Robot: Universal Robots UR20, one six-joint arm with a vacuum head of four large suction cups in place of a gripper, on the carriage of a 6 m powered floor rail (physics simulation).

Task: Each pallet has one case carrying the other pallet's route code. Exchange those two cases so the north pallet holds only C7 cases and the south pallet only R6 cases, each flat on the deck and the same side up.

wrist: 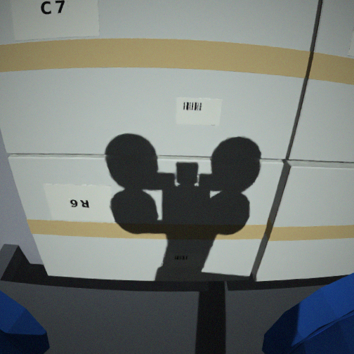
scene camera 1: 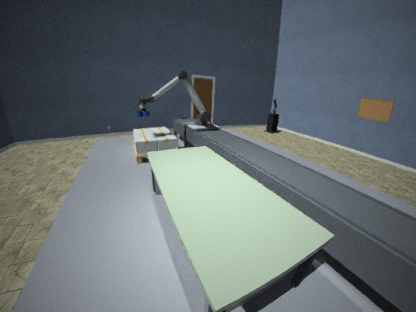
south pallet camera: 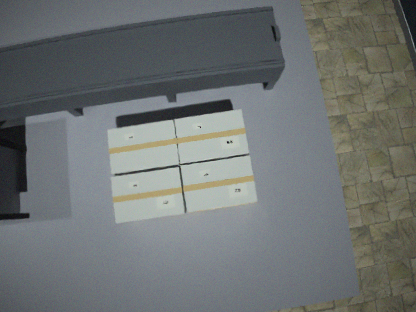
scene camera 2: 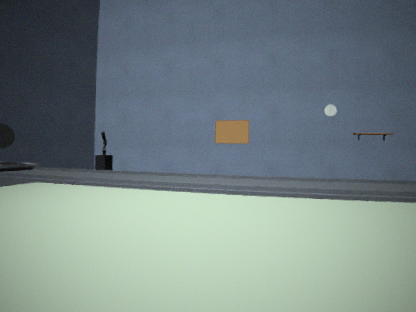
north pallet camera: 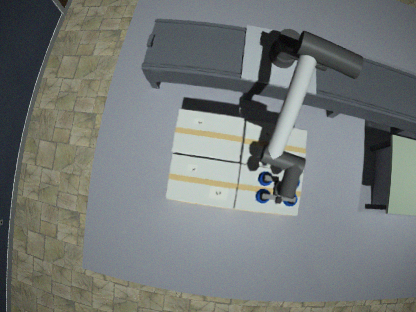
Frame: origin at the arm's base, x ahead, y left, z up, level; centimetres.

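Seen in the pictures: hand, tool point: (scene camera 1: 143, 115); arm's base, link origin: (scene camera 1: 201, 124) (north pallet camera: 281, 56).
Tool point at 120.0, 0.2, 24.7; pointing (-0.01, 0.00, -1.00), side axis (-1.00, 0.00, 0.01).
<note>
Pixels of each thing's top centre, then the offset from my tool point to it, as dx, dy, dz. "*": a spot on its surface instead. Level surfaces: height alone.
- north pallet, surface spot: (scene camera 1: 141, 158) * +11.9, +35.3, -72.4
- C7 case, top centre: (north pallet camera: 270, 190) (scene camera 1: 144, 137) +0.2, +4.0, -41.8
- pale green table, surface height: dz -28.7
My suction gripper (scene camera 1: 143, 114) (north pallet camera: 278, 189) is open and holds nothing. It hangs above the north pallet (scene camera 1: 141, 158), over its front right case in the north pallet view; two blue cups show at the bottom of the wrist view. Four white cases lie flat there in two rows. The R6 case (north pallet camera: 297, 138) (wrist: 145, 175) is at the rail side, right end, label upside down in the wrist view, beside a C7 case (north pallet camera: 248, 202) (wrist: 125, 90). The head's shadow crosses both. Four cases lie flat on the south pallet, including the front left case (south pallet camera: 145, 212); their codes are too small to read.
A pale green table (scene camera 1: 225, 215) (scene camera 2: 200, 245) (north pallet camera: 404, 175) stands between the pallets. The grey floor rail (scene camera 1: 295, 185) (north pallet camera: 195, 50) (south pallet camera: 150, 60) runs alongside both pallets. A black pedestal (scene camera 1: 272, 123) (scene camera 2: 104, 162) stands near the far wall.
</note>
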